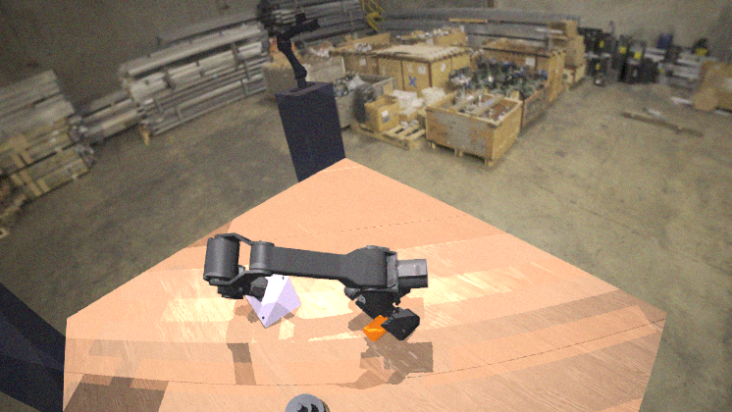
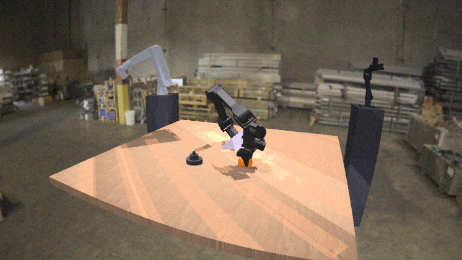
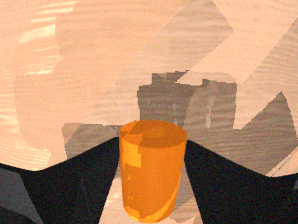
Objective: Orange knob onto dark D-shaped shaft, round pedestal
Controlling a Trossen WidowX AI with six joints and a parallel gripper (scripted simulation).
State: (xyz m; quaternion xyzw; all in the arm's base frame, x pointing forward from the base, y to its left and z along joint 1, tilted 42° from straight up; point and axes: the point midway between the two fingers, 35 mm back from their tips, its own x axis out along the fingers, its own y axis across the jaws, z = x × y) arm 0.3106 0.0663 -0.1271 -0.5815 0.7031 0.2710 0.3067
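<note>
Now: the orange knob 2 cm to the right of my gripper tip and 1 cm above it. Also, from my gripper tip: shaft: 27 cm to the right, 2 cm ahead, 2 cm above.
</note>
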